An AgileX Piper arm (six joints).
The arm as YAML. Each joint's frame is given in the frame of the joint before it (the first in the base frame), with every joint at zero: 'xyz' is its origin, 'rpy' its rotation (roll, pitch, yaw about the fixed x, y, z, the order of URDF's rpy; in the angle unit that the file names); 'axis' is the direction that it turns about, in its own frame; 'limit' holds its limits. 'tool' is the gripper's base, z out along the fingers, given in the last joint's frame.
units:
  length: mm
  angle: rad
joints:
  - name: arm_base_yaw
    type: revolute
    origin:
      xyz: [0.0, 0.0, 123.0]
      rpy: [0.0, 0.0, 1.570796]
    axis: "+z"
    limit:
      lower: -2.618
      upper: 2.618
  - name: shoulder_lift
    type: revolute
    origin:
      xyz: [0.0, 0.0, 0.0]
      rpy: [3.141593, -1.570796, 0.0]
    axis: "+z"
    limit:
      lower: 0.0
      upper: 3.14
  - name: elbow
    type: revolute
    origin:
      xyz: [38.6, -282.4, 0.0]
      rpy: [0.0, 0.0, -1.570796]
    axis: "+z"
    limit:
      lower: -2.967
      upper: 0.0
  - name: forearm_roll
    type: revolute
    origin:
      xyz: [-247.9, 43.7, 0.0]
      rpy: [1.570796, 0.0, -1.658]
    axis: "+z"
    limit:
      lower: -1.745
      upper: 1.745
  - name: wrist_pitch
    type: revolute
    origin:
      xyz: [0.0, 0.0, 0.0]
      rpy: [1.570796, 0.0, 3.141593]
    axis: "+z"
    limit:
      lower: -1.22
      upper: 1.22
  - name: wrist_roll
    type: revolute
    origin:
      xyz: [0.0, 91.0, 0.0]
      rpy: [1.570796, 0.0, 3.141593]
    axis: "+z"
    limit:
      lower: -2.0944
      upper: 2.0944
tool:
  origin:
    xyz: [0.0, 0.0, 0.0]
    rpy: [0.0, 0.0, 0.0]
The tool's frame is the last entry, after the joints.
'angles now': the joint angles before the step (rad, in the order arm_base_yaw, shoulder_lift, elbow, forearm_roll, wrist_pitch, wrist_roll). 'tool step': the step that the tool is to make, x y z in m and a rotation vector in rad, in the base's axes. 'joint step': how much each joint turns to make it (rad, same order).
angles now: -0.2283 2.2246 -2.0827 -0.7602 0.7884 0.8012
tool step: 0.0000 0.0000 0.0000 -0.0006 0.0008 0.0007
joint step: 0.0000 0.0000 0.0000 0.0001 0.0000 -0.0013
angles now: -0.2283 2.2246 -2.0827 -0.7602 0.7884 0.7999
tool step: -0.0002 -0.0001 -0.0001 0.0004 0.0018 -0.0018
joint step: -0.0001 0.0000 -0.0001 0.0001 0.0026 -0.0001
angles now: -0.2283 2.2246 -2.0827 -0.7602 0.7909 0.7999
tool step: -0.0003 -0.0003 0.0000 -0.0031 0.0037 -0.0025
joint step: 0.0000 0.0002 -0.0003 -0.0035 0.0041 -0.0002
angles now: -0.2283 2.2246 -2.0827 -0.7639 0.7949 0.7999
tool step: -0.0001 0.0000 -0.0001 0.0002 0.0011 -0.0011
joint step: 0.0001 0.0000 0.0001 -0.0002 0.0016 0.0002
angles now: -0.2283 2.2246 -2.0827 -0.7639 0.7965 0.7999
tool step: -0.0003 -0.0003 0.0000 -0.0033 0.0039 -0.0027
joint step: 0.0000 0.0003 -0.0005 -0.0038 0.0044 -0.0002
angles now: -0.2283 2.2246 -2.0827 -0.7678 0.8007 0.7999
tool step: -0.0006 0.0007 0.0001 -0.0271 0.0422 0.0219
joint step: 0.0023 0.0003 -0.0027 0.0001 0.0147 -0.0536
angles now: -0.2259 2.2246 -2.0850 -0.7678 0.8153 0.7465
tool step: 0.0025 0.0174 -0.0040 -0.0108 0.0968 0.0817
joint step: 0.0317 0.0000 0.0000 0.0559 0.0357 -0.1325
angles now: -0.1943 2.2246 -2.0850 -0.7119 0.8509 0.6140
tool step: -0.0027 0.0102 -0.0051 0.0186 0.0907 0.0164
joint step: 0.0188 0.0003 -0.0006 0.0483 0.0733 -0.0737
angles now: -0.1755 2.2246 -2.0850 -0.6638 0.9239 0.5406
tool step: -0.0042 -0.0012 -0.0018 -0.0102 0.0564 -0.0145
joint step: 0.0000 0.0000 0.0000 -0.0041 0.0518 -0.0257
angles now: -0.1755 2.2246 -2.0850 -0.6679 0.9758 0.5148
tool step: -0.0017 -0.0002 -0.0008 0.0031 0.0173 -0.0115
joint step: 0.0001 0.0000 -0.0001 0.0018 0.0210 -0.0022
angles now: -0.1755 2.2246 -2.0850 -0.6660 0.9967 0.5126
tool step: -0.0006 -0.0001 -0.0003 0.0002 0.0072 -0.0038
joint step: 0.0001 0.0003 -0.0004 0.0000 0.0081 -0.0016
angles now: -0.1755 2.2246 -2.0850 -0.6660 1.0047 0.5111
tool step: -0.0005 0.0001 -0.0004 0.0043 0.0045 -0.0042
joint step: 0.0000 0.0001 -0.0001 0.0037 0.0066 -0.0001
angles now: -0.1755 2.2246 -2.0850 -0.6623 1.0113 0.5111
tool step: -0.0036 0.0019 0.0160 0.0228 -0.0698 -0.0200
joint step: 0.0000 -0.0322 -0.0003 0.0134 -0.0141 0.0409
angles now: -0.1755 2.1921 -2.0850 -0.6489 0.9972 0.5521
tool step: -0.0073 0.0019 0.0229 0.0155 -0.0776 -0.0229
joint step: 0.0000 -0.0467 0.0003 0.0061 -0.0080 0.0415
